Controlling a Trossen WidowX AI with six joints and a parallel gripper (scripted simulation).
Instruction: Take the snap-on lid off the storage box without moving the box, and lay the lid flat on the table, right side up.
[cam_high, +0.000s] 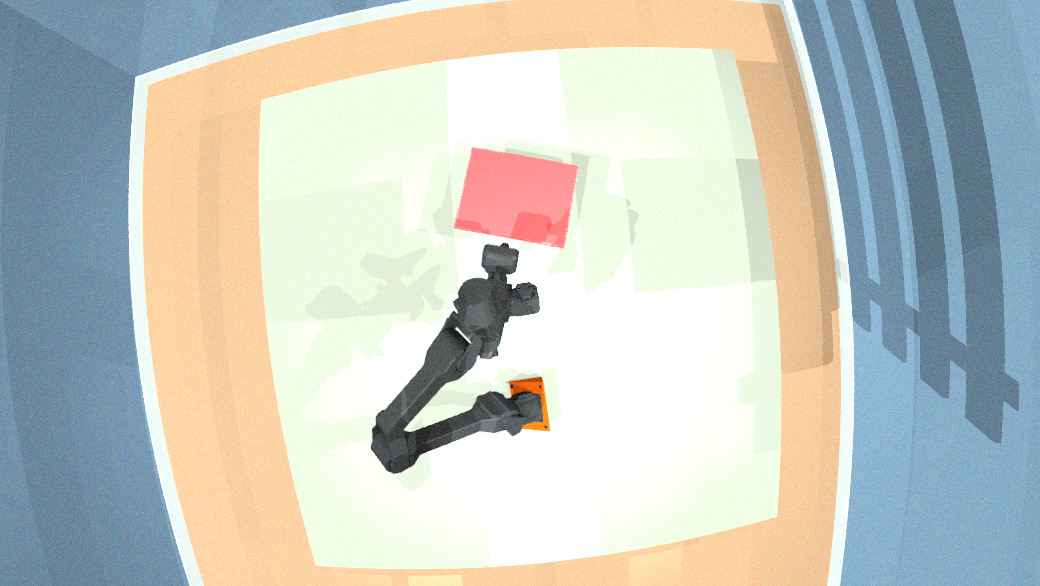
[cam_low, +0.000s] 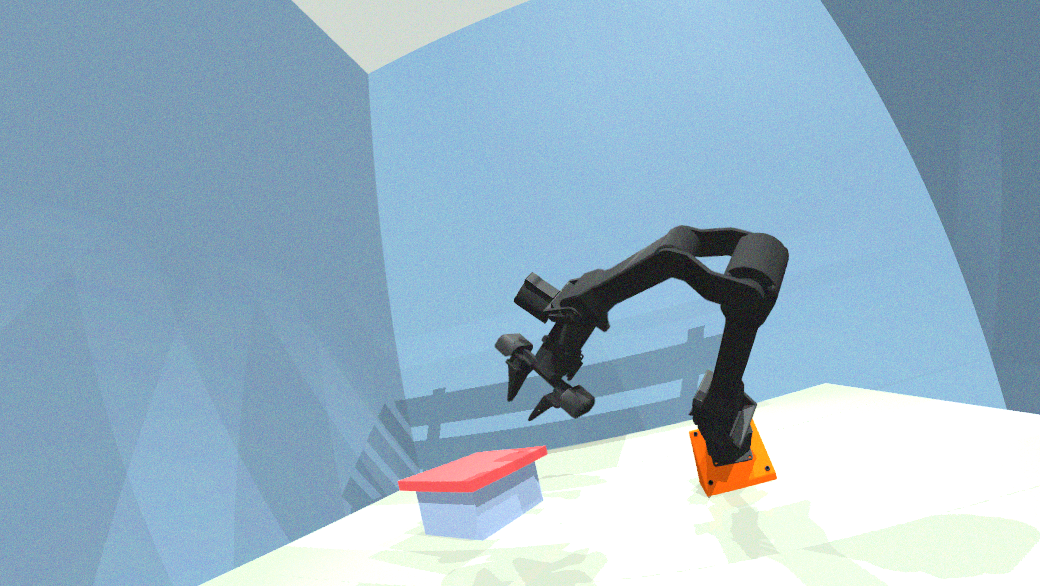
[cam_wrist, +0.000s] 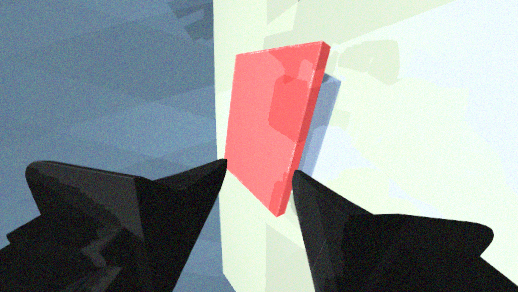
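The red lid lies 120 mm ahead of my gripper tip, 40 mm to the right of it and 90 mm below it. Also, from my gripper tip: storage box (120 mm ahead, 40 mm to the right, 140 mm below).
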